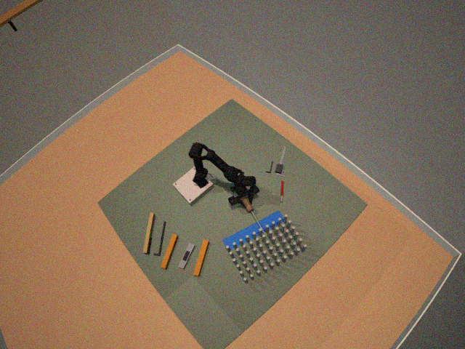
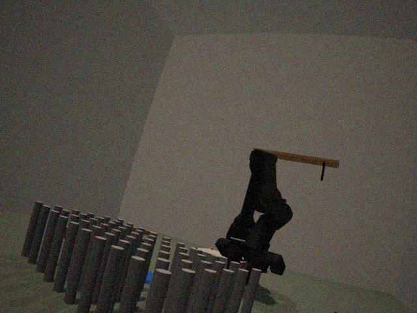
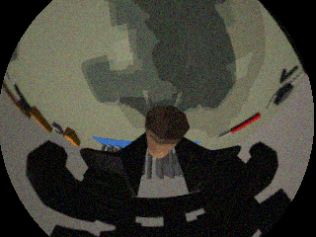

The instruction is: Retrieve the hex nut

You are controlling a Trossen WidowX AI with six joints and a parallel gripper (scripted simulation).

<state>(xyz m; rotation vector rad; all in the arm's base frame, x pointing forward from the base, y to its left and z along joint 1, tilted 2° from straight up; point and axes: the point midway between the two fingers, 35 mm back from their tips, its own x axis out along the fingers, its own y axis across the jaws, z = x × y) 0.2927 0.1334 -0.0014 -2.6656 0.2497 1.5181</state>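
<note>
The blue taped strip is 140 mm ahead of my gripper tip, 60 mm to the right of it and 30 mm below it. The rest, counted from my gripper tip: red-handled screwdriver: 210 mm to the left, 70 mm ahead, 20 mm below; grey block: 480 mm to the right, 20 mm ahead, 10 mm below; hook tool: 100 mm ahead, 20 mm to the right.
</note>
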